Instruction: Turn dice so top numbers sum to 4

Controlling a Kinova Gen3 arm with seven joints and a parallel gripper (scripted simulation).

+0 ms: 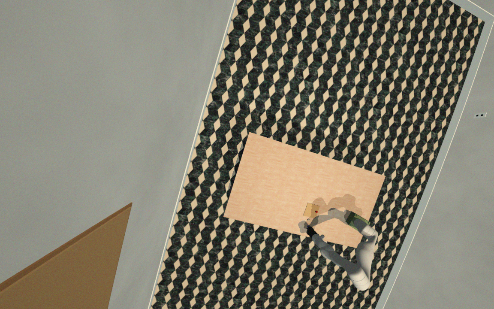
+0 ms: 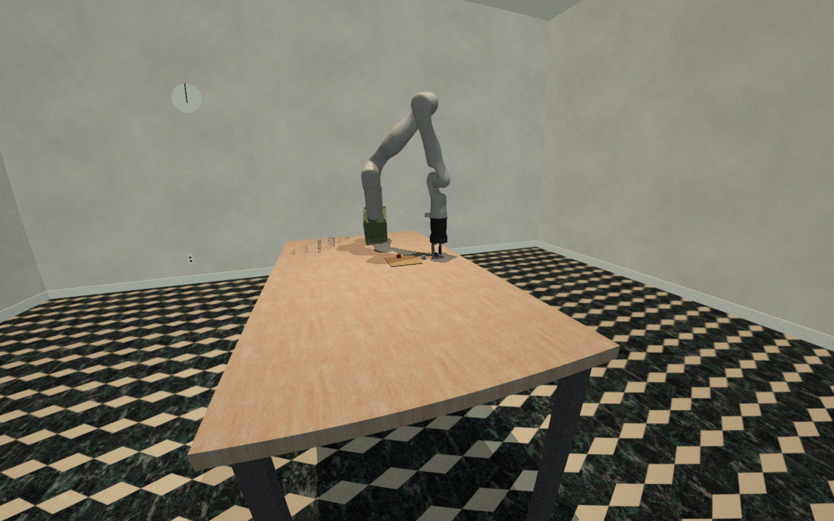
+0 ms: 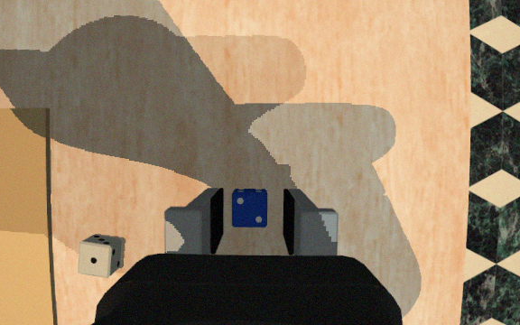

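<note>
Right now my hand is 2 cm above the blue die. Round my hand: tan mat (17 cm to the right, 2 cm below, 1 cm ahead); red die (18 cm to the right, 4 cm behind, 1 cm below); white die (8 cm to the right, 2 cm below, 2 cm ahead).
</note>
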